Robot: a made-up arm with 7 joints. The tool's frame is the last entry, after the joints. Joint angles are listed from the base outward. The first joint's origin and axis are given. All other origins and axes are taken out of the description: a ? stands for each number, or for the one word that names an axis. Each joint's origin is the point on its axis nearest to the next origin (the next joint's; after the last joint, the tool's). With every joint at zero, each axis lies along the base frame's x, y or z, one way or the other. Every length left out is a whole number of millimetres.
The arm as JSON. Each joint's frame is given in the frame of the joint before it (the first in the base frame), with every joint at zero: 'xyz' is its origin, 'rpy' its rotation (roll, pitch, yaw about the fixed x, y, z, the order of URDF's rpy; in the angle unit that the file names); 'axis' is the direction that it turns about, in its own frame. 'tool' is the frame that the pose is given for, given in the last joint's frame.
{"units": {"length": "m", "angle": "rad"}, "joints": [
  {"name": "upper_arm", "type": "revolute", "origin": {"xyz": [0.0, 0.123, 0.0], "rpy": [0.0, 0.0, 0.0]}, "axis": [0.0, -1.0, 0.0]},
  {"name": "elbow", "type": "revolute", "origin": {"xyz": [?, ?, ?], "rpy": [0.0, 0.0, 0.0]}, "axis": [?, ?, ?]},
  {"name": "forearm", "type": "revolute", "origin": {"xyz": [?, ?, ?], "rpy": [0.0, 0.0, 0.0]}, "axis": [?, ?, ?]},
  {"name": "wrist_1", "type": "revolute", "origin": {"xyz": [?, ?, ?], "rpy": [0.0, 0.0, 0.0]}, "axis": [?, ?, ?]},
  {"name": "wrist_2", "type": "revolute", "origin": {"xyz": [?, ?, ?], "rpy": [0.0, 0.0, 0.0]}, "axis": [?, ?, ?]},
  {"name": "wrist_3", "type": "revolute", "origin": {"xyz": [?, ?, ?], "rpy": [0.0, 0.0, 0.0]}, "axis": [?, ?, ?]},
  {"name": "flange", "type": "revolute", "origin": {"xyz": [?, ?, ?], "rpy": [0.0, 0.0, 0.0]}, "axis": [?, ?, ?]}
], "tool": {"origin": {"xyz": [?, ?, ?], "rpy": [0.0, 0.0, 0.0]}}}
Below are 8 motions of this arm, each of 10 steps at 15 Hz.
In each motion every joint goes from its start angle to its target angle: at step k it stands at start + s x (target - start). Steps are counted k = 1, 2, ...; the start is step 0. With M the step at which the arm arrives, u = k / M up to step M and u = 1 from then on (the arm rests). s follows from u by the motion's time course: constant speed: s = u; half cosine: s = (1 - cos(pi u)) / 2; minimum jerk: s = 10 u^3 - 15 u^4 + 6 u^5.
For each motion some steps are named. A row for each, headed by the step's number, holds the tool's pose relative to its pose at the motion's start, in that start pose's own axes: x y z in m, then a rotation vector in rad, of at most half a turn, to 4 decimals.
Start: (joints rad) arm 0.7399 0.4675 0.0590 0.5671 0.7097 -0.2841 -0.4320
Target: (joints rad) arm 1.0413 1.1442 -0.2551 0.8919 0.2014 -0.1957 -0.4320
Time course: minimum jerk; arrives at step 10
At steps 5, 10:
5: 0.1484 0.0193 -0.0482 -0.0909 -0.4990 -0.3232
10: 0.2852 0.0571 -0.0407 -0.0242 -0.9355 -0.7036

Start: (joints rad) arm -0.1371 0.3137 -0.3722 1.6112 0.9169 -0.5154 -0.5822
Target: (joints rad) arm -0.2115 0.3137 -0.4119 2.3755 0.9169 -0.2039 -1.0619
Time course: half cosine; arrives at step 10
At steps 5, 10:
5: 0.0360 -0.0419 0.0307 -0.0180 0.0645 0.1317
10: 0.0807 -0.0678 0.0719 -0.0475 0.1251 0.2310

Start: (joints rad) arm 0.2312 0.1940 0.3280 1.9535 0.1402 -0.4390 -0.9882
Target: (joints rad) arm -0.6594 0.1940 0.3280 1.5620 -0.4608 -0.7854 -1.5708
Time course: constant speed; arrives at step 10
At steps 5, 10:
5: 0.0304 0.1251 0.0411 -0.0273 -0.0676 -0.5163
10: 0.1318 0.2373 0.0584 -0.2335 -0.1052 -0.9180

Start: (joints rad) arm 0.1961 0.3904 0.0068 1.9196 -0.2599 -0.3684 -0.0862
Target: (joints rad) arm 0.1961 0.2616 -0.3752 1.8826 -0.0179 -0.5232 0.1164
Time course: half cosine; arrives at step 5
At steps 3, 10:
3: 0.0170 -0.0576 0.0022 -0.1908 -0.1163 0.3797
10: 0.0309 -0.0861 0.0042 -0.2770 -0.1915 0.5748

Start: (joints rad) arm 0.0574 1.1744 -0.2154 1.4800 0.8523 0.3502 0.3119
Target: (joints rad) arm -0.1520 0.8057 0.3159 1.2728 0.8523 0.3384 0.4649
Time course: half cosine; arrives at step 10
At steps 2, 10:
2: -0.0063 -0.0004 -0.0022 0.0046 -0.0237 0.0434
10: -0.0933 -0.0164 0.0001 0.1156 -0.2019 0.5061

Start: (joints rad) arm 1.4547 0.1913 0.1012 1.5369 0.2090 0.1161 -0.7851
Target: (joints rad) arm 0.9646 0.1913 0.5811 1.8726 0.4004 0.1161 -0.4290
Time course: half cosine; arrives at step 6
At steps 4, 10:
4: 0.0015 0.1201 0.0357 0.0197 0.0448 0.0290
10: 0.0131 0.1582 0.0510 0.0140 0.0248 0.0107

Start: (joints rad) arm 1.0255 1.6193 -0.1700 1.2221 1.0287 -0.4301 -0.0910
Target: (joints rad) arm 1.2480 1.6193 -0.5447 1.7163 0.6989 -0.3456 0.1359
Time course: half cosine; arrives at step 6
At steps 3, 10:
3: 0.0115 -0.0412 0.0061 -0.4052 -0.0414 -0.0682
10: 0.0262 -0.0792 0.0222 -0.7866 -0.1143 -0.1363

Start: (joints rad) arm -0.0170 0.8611 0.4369 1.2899 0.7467 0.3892 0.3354
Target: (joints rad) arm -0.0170 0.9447 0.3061 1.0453 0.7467 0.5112 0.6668
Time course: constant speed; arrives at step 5
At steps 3, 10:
3: -0.0095 0.0185 -0.0024 -0.1286 0.2061 0.0448
10: -0.0152 0.0315 -0.0013 -0.2027 0.3351 0.0960

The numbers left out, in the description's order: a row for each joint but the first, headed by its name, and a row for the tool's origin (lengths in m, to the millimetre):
elbow: xyz 0.0 0.0 0.0, axis 1.0 0.0 0.0
forearm: xyz 0.0 0.0 -0.29, axis 0.0 0.0 1.0
wrist_1: xyz 0.0 0.0 0.0, axis 0.0 -1.0 0.0
wrist_2: xyz 0.0 0.0 -0.172, axis 0.0 0.0 1.0
wrist_3: xyz 0.0 0.0 0.0, axis 0.0 1.0 0.0
flange: xyz 0.0 0.0 0.0, axis -1.0 0.0 0.0
tool: xyz 0.0 0.0 0.0

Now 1 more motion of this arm.
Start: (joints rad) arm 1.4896 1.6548 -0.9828 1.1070 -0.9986 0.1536 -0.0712
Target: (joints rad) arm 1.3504 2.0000 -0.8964 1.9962 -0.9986 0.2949 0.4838
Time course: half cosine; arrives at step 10
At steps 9, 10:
9: -0.0118 0.1003 0.0936 -0.0100 -0.2028 -0.1572
10: -0.0118 0.1026 0.0967 -0.0108 -0.2091 -0.1627

